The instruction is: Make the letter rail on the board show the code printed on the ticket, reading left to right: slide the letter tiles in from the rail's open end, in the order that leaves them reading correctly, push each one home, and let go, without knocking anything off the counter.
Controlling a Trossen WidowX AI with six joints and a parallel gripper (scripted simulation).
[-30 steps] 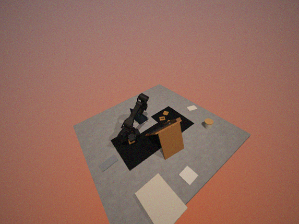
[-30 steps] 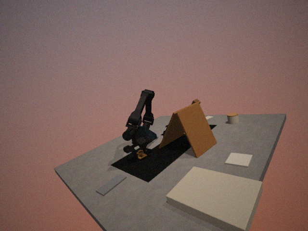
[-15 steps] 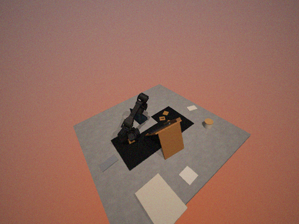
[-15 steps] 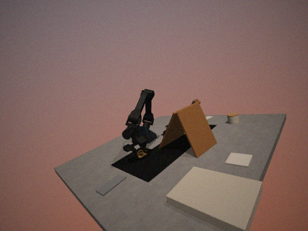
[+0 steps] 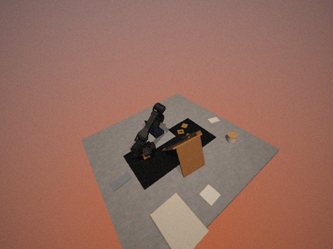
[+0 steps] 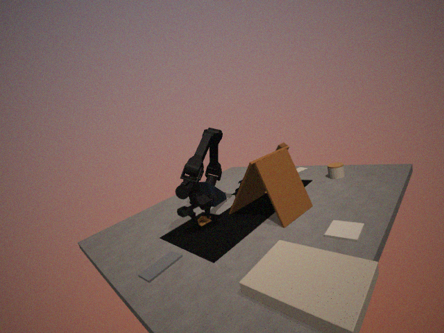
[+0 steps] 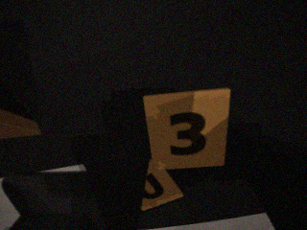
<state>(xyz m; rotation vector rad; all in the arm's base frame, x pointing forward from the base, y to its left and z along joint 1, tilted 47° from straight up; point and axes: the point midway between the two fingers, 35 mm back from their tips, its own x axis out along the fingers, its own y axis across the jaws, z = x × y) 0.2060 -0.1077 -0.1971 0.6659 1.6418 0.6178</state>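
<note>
My gripper tip is 270 mm to the right of the white ticket, 80 mm short of it and 50 mm below it. Also, from my gripper tip: black mat: 230 mm to the left, 30 mm below, 10 mm behind; then flat grey plate: 260 mm to the right, 70 mm ahead, 30 mm below; then large white slab: 550 mm ahead, 70 mm to the right, 10 mm below.
</note>
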